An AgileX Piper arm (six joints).
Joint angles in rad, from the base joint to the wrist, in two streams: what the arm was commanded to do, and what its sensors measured. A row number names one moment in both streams.
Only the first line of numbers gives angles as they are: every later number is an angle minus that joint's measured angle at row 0.
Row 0, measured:
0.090 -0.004 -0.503 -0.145 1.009 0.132
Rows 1 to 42, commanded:
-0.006 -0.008 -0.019 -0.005 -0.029 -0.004
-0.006 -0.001 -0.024 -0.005 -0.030 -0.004
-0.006 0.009 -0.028 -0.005 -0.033 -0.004
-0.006 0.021 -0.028 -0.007 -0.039 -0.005
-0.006 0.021 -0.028 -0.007 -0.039 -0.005
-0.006 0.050 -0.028 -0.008 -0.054 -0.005
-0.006 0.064 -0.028 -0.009 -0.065 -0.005
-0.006 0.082 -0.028 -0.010 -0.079 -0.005
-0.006 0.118 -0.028 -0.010 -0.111 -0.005
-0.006 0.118 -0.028 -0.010 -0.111 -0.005
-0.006 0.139 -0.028 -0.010 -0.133 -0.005
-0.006 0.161 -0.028 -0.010 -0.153 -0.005
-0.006 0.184 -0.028 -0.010 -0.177 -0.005
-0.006 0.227 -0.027 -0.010 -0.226 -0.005
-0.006 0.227 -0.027 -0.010 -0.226 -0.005
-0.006 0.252 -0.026 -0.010 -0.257 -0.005
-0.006 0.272 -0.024 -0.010 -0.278 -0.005
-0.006 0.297 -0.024 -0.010 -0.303 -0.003
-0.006 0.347 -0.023 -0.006 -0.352 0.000
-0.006 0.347 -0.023 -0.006 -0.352 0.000
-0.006 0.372 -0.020 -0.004 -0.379 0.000
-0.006 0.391 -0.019 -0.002 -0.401 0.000
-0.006 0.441 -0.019 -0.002 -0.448 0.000
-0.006 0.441 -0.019 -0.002 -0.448 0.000
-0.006 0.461 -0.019 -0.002 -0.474 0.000
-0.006 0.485 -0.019 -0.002 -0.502 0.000
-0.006 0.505 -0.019 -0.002 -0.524 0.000
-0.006 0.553 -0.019 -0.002 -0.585 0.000
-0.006 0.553 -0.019 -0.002 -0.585 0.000
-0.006 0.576 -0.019 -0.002 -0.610 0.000
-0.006 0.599 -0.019 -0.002 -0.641 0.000
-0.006 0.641 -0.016 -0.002 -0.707 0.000
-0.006 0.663 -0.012 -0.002 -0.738 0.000
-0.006 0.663 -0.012 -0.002 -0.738 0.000
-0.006 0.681 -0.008 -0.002 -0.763 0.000
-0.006 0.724 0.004 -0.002 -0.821 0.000
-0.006 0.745 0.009 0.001 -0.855 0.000
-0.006 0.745 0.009 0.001 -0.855 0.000
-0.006 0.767 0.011 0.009 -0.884 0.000
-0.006 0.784 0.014 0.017 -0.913 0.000
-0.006 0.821 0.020 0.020 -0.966 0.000
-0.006 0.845 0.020 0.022 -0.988 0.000
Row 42, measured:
0.000 0.802 0.016 0.015 -0.911 0.000
